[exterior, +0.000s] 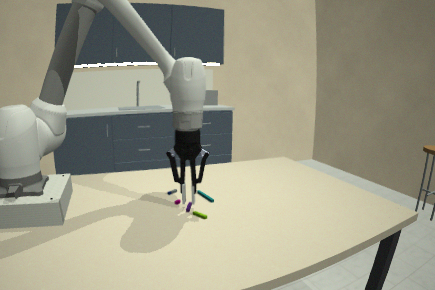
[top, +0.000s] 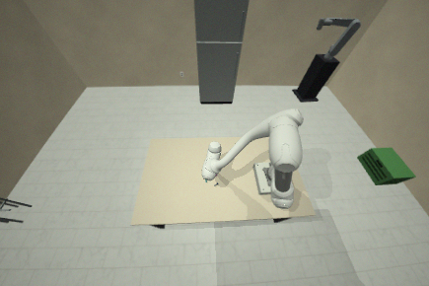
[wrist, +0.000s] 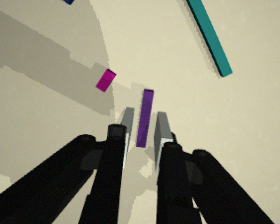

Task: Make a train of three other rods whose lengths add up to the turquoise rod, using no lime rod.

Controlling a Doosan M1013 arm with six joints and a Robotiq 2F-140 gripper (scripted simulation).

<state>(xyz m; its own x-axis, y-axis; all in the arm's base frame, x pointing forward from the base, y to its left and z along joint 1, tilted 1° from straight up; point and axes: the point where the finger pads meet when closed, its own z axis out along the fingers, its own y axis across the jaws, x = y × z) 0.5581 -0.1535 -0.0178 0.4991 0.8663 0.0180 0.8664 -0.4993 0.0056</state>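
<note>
Right now my hand is 5 cm above the purple rod. Round my hand: turquoise rod 9 cm ahead, 6 cm to the left, 5 cm below; then lime rod 7 cm to the right, 5 cm below, 1 cm ahead; then magenta rod 5 cm to the left, 5 cm below, 2 cm behind.
</note>
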